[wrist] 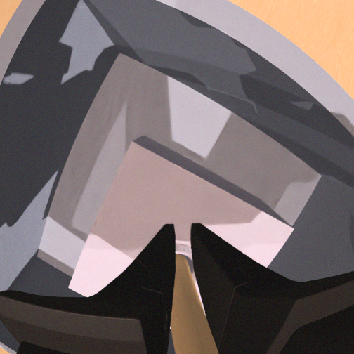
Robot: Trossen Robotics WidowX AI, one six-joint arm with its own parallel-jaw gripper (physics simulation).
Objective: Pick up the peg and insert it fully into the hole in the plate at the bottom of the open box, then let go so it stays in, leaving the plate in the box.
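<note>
A tan peg (187, 305) shows between the black fingers of my gripper (181, 232) at the bottom of the wrist view. My gripper is shut on it. The pinkish square plate (165, 185) lies in the open box (300, 67), at the middle of the view. A small pale curved edge, part of the hole's rim (183, 245), shows between the fingertips, right at the far end of the peg. Most of the hole is hidden by the fingers and the peg. I cannot tell whether the peg's lower end is in the hole.
The box's dark grey walls (25, 145) surround the plate, with patches of light and shadow. Its grey bottom (245, 155) shows beyond the plate's far edge. A light wooden table top (315, 25) shows outside the box at the upper right.
</note>
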